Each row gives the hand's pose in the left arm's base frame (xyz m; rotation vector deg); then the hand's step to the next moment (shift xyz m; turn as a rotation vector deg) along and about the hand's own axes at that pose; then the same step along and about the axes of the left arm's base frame.
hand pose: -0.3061 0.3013 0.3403 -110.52 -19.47 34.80
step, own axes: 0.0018 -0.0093 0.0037 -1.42 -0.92 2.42
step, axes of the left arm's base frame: -0.0002 0.0076 0.0067 -2.49 1.54 0.40
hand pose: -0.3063 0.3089 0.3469 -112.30 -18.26 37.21
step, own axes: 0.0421 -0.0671 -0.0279 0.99 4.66 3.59
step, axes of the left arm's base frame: 0.0542 0.0305 0.0564 -1.49 1.00 -5.69
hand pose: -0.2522 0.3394 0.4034 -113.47 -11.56 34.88
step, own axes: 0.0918 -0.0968 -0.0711 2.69 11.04 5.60
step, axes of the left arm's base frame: 0.1257 0.0260 0.0799 -1.78 0.22 -12.54
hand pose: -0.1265 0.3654 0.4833 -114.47 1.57 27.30
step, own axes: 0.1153 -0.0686 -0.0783 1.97 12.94 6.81
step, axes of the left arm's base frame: 0.1465 -0.0144 0.0495 -3.26 0.25 -14.39
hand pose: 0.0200 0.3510 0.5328 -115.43 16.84 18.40
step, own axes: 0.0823 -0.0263 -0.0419 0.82 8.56 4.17
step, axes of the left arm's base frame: 0.0900 -0.0315 0.0113 -2.57 -0.10 -9.20
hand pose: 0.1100 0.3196 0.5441 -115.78 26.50 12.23
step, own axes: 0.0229 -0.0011 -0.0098 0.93 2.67 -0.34
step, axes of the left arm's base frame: 0.0209 -0.0135 -0.0023 -0.26 -1.63 -2.32
